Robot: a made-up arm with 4 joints. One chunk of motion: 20 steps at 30 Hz.
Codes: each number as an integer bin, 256 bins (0 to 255) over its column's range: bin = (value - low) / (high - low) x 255, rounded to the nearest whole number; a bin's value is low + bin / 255 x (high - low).
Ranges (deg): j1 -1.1..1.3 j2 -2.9..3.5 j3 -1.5..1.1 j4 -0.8..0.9
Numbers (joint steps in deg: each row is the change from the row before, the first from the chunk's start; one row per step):
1: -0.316 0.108 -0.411 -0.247
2: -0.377 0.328 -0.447 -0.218
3: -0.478 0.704 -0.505 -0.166
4: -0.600 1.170 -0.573 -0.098
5: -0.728 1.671 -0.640 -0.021
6: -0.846 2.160 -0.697 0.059
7: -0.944 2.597 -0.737 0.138
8: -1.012 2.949 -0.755 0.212
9: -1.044 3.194 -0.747 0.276
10: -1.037 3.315 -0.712 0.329
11: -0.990 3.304 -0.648 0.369
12: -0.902 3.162 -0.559 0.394
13: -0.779 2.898 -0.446 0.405
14: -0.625 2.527 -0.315 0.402
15: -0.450 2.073 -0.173 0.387
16: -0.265 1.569 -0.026 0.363
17: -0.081 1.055 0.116 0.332
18: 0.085 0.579 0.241 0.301
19: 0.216 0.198 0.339 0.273
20: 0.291 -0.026 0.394 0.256
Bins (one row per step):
1: 83 120 107 83
2: 77 129 103 87
3: 66 144 98 95
4: 53 162 91 105
5: 40 182 84 117
6: 27 202 79 129
7: 17 219 75 141
8: 9 233 73 152
9: 6 243 74 161
10: 7 248 77 169
11: 12 247 84 175
12: 21 242 92 179
13: 34 231 103 181
14: 50 216 116 180
15: 69 198 130 178
16: 89 178 145 174
17: 108 158 158 170
18: 126 139 171 165
19: 140 123 180 161
20: 148 115 186 158

